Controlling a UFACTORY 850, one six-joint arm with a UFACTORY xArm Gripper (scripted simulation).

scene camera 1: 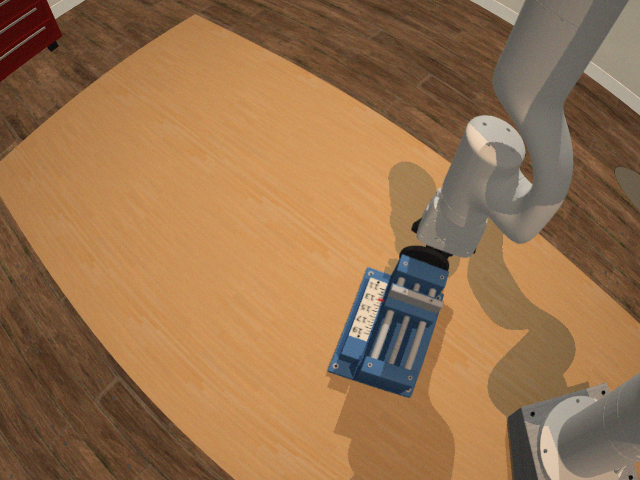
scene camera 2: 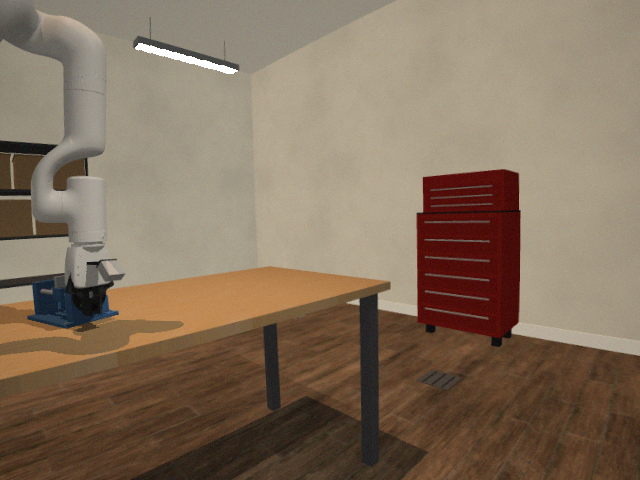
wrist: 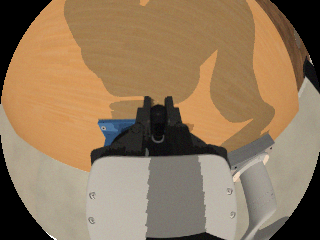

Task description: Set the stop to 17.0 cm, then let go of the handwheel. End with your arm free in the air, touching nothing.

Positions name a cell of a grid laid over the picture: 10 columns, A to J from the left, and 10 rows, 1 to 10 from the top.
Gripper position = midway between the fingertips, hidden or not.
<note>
In view: my gripper (scene camera 1: G6) and a blue slide fixture (scene camera 2: B7).
My gripper is seen too in the wrist view (wrist: E5). The blue slide fixture shows as well in the wrist view (wrist: D6).
</note>
